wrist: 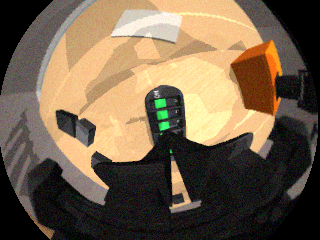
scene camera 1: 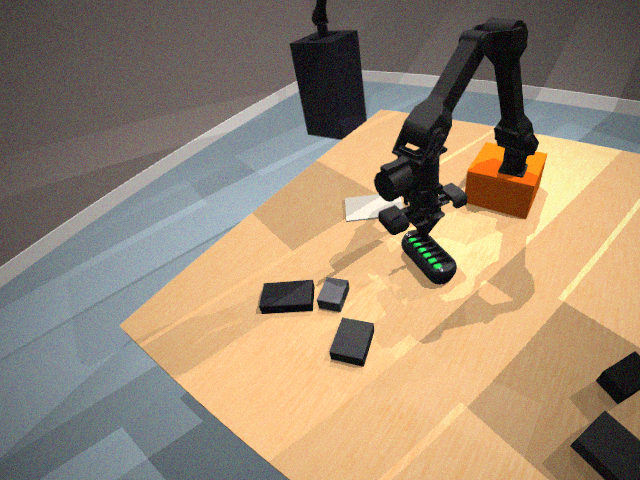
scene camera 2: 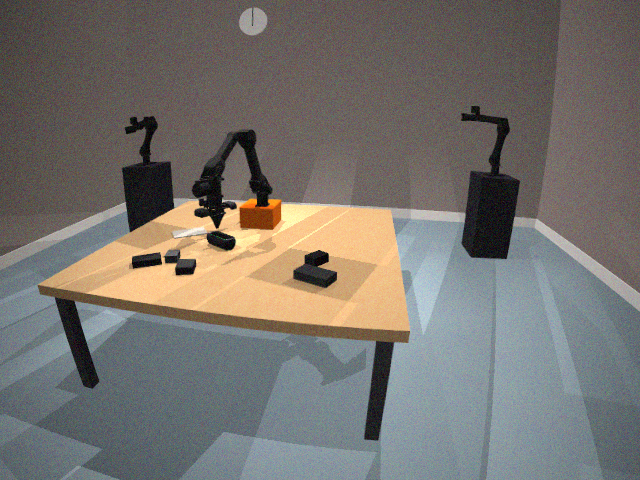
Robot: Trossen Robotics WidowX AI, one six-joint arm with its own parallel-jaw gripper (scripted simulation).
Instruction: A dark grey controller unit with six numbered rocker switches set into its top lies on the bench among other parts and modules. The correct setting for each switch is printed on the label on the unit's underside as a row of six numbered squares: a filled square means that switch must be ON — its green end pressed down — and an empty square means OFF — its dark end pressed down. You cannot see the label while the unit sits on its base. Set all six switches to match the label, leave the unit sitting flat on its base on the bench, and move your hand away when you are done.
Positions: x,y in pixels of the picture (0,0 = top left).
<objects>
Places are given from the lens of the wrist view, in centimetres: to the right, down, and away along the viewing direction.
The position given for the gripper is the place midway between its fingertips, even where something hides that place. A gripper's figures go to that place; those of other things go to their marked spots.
gripper (wrist: 167,134): 1, 2, 9
white sheet (wrist: 160,27): 0, -22, 10
</objects>
